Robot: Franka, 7 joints.
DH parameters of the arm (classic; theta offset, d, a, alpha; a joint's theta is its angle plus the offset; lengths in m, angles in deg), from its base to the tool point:
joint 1: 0 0.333 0 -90
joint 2: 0 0 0 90
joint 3: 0 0.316 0.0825 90
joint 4: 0 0 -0.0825 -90
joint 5: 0 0.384 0 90
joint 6: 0 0 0.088 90
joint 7: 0 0.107 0 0
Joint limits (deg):
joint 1: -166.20..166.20
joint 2: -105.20..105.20
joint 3: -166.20..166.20
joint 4: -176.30..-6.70
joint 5: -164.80..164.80
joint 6: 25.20..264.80
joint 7: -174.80..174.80
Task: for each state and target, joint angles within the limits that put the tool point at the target. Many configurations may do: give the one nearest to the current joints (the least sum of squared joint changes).
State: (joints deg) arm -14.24 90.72 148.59 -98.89 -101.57 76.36 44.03
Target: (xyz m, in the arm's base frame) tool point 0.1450 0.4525 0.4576
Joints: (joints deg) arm -4.01 94.31 121.97 -130.38 -90.53 68.53 44.03
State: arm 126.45 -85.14 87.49 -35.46 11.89 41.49 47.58
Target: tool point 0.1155 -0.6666 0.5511
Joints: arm 127.77 -72.38 80.98 -28.49 9.60 54.27 47.58
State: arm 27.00 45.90 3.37 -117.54 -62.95 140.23 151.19
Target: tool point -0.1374 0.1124 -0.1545
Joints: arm 43.77 94.40 19.33 -133.77 -63.08 142.80 151.19
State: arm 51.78 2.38 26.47 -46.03 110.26 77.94 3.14
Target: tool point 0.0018 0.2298 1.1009
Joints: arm 42.78 -3.12 14.78 -35.79 115.24 78.03 3.14
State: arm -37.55 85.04 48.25 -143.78 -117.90 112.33 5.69
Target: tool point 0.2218 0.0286 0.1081
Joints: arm -56.82 38.22 65.43 -170.27 -105.84 83.03 5.69
